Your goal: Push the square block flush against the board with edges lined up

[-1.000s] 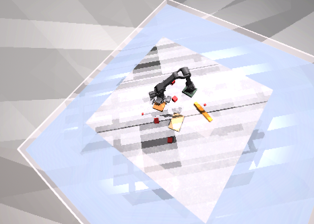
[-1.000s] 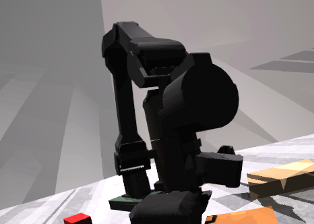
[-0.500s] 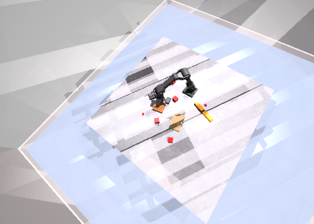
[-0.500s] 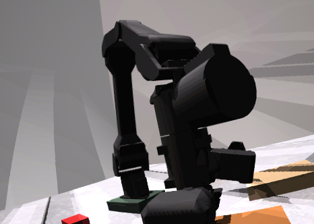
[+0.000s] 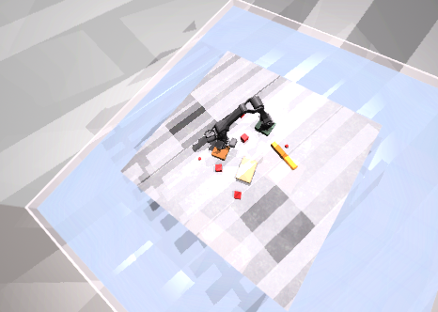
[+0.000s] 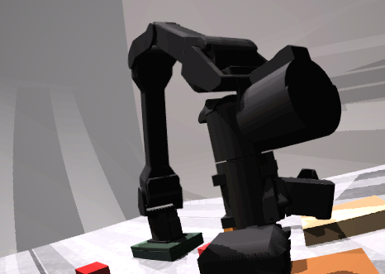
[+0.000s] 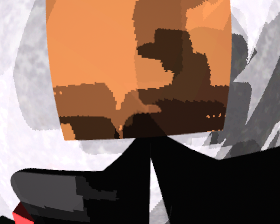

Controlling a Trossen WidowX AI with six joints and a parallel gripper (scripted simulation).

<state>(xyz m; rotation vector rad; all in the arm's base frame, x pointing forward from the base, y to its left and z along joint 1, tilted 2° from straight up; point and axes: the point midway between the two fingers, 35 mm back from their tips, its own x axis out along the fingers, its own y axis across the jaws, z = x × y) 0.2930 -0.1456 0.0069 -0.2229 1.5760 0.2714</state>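
The orange square block lies 5 cm ahead of my gripper tip, 2 cm to the left of it and 1 cm above it. Round my gripper tip: pale tan block 24 cm to the left, 5 cm ahead, 1 cm above; then long yellow-orange bar 36 cm to the left, 19 cm behind, 1 cm above.
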